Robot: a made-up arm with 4 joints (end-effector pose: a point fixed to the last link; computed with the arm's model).
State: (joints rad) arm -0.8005 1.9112 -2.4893 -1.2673
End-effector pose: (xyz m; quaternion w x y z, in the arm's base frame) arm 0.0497 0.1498 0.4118 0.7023 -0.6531 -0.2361 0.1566
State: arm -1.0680 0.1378 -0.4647 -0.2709
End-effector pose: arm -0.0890 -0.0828 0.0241 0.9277 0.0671 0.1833 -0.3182
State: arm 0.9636 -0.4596 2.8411 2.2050
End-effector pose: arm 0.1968 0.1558 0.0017 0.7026 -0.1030 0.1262 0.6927
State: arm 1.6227 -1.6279 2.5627 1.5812
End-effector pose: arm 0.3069 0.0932 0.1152 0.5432 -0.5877 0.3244 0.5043
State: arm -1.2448 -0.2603 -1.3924 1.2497
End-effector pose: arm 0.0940 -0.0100 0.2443 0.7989 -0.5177 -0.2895 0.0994
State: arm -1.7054 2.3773 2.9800 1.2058
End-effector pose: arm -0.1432 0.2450 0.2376 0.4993 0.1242 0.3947 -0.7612
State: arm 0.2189 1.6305 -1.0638 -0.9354
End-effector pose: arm -0.1600 -0.0791 0.0896 0.4787 -0.0828 -0.7505 -0.4481
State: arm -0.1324 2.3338 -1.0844 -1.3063
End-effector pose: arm -0.2523 0.0419 0.1766 0.4437 -0.2670 -0.7260 -0.4526
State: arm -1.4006 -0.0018 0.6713 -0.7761
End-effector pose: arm -0.2563 0.1632 0.2288 0.3273 0.2250 0.6289 -0.6684
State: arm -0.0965 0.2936 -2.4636 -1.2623
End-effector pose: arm 0.1200 0.0375 0.2928 0.6837 -0.0200 -0.6562 0.3186
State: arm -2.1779 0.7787 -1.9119 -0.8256
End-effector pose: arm 0.1929 -0.0678 0.1823 0.9476 -0.1144 0.2479 0.1661
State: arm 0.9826 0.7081 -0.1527 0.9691
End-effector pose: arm 0.0318 -0.0968 0.0278 0.5488 -0.1508 -0.5625 -0.5997
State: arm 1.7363 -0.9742 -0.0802 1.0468
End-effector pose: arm 0.2130 0.0938 0.3766 0.4158 -0.2552 -0.8657 0.1119
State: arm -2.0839 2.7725 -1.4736 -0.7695
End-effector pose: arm 0.2236 0.2936 0.4673 0.4783 -0.8057 -0.1290 0.3247
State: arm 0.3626 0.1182 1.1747 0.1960
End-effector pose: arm 0.0259 0.0743 -0.1470 0.8797 0.3686 0.2136 -0.2112
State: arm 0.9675 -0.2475 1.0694 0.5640
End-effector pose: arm 0.2664 0.0214 -0.0469 0.9819 0.1422 -0.1177 0.0416
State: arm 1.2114 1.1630 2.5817 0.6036
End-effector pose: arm 0.1631 0.2780 -0.0599 0.6764 0.7216 0.0404 0.1418
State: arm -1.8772 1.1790 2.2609 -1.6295
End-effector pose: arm 0.0835 0.2642 0.1807 0.4350 -0.1439 0.2060 0.8646
